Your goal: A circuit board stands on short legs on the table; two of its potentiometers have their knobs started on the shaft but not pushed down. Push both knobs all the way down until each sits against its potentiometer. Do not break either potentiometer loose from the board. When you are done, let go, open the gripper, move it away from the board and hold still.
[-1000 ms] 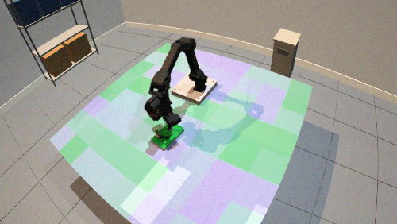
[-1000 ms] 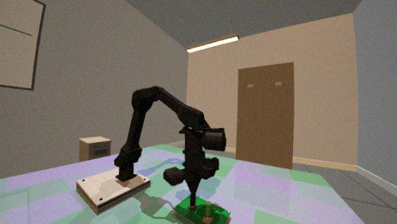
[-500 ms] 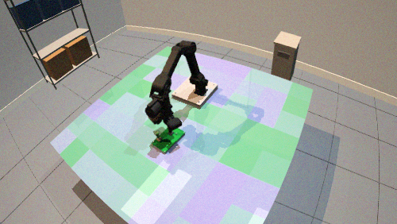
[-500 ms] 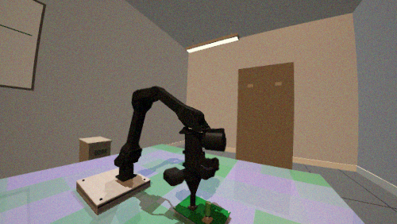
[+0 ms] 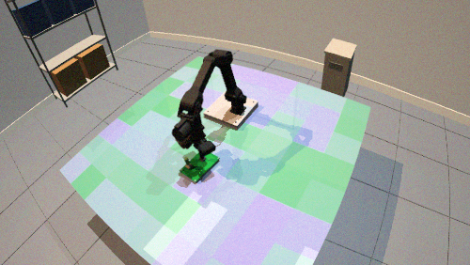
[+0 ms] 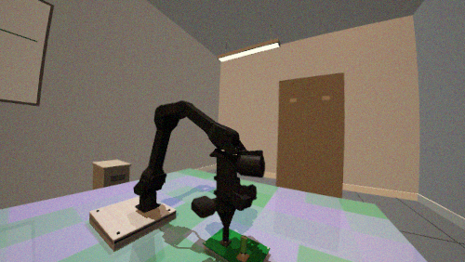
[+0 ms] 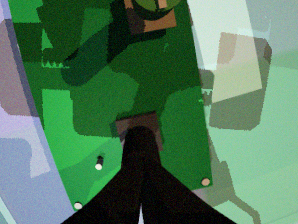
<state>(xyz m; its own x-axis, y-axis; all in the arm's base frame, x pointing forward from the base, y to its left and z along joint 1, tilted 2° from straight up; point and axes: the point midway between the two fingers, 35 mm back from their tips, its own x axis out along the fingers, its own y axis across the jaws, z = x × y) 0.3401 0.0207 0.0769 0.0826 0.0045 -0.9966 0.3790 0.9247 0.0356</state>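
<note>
My gripper tip is now 2 cm above the dark knob. From my gripper tip the other things lie so: potentiometer knob: 6 cm ahead, 3 cm to the right.
</note>
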